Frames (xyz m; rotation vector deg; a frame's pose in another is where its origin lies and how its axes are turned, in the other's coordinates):
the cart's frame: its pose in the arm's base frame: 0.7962 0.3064 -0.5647 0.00 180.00 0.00
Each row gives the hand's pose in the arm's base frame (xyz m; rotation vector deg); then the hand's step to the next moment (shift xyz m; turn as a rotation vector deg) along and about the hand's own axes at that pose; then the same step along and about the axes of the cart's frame.
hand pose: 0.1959 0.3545 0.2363 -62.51 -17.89 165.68
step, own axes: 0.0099 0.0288 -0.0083 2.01 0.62 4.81
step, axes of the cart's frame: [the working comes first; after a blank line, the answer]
step, axes of the arm's base frame: -0.0009 -0.0257 -0.0183 -4.65 -1.24 2.10

0.0009 -0.0257 0.0183 4.65 -1.24 -2.10
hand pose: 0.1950 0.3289 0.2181 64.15 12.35 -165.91
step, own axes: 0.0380 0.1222 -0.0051 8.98 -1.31 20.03
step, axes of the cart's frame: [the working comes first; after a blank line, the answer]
step, axes of the arm's base frame: -0.0153 -0.1194 -0.0437 -20.12 -1.30 8.78

0.0153 -0.1194 0.0437 20.12 -1.30 -8.78
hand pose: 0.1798 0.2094 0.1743 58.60 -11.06 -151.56
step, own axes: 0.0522 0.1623 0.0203 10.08 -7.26 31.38
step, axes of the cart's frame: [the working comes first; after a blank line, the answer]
step, axes of the arm's base frame: -0.0136 -0.1701 0.0191 -29.90 4.18 15.09

0.0136 -0.1701 -0.0191 29.90 4.18 -15.09
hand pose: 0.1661 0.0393 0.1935 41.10 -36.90 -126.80
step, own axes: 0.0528 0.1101 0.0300 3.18 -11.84 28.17
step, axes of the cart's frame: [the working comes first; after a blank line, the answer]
step, axes of the arm's base frame: 0.0010 -0.1011 0.0747 -25.87 11.46 11.97

-0.0010 -0.1011 -0.0747 25.87 11.46 -11.97
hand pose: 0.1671 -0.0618 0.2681 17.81 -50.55 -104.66
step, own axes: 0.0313 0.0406 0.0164 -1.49 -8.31 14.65
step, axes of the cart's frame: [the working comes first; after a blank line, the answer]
step, axes of the arm's base frame: 0.0052 -0.0285 0.0453 -13.60 9.15 4.16

-0.0052 -0.0285 -0.0453 13.60 9.15 -4.16
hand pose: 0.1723 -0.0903 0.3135 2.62 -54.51 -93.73
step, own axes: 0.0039 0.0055 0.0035 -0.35 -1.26 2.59
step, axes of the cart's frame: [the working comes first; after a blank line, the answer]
step, axes of the arm's base frame: 0.0014 -0.0013 0.0074 -2.21 1.69 0.82

-0.0014 -0.0013 -0.0074 2.21 1.69 -0.82
